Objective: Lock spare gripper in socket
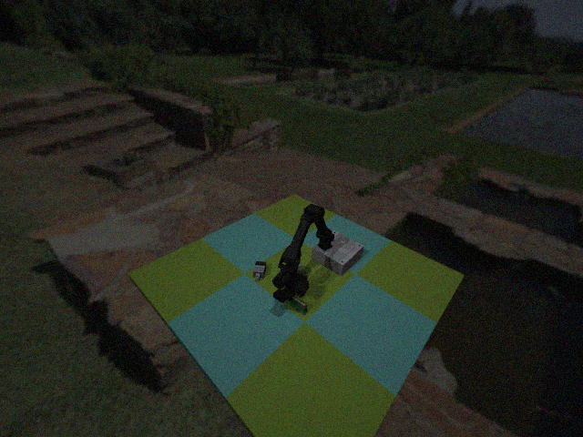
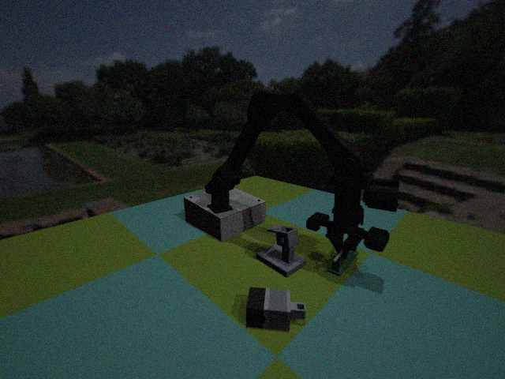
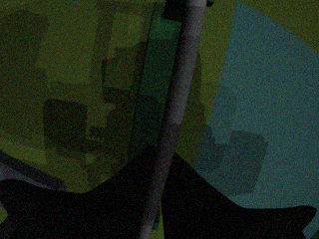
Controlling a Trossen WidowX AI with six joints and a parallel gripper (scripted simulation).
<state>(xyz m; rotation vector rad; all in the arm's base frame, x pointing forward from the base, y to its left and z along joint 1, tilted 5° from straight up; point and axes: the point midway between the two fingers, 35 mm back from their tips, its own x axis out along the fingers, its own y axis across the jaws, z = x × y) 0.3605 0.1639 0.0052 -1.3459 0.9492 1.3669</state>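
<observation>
Right now my gripper tip is 20 mm to the right of the green pin rest and 10 mm past it. From my gripper tip the other things lie so: socket (120 mm to the right, 100 mm behind, 30 mm above); spare gripper (250 mm to the right, 30 mm ahead).
</observation>
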